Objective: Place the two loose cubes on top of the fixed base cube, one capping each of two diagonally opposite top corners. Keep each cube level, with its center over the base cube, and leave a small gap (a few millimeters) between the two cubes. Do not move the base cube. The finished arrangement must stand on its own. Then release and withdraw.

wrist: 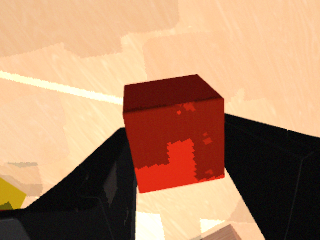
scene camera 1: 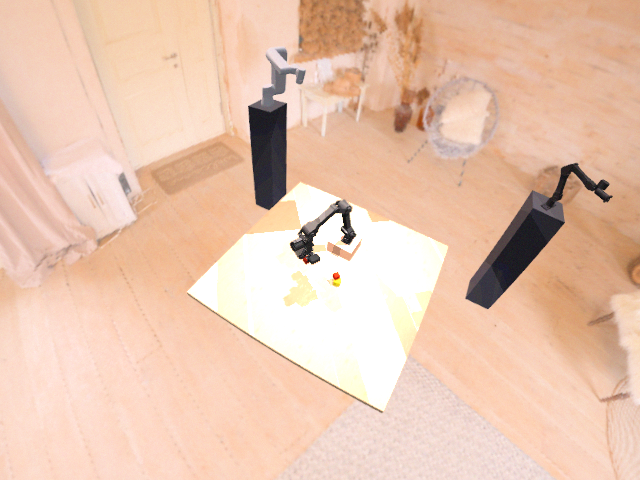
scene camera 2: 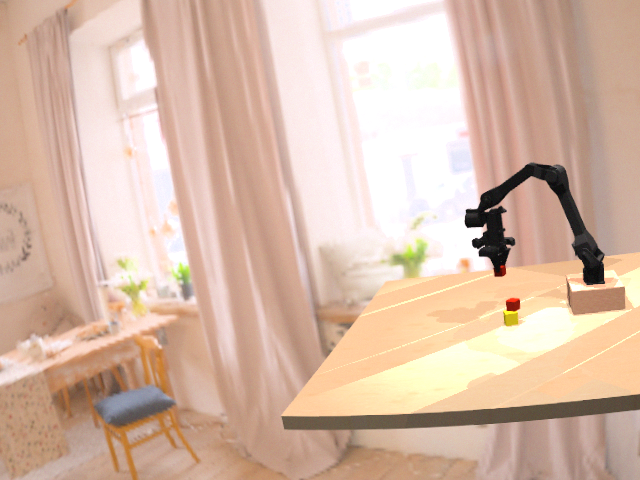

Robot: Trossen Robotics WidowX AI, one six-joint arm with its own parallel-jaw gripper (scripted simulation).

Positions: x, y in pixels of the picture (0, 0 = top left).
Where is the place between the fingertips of my gripper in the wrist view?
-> At 171, 130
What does my gripper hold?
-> A red cube.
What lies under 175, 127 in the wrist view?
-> A red cube.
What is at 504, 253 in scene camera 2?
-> My gripper.
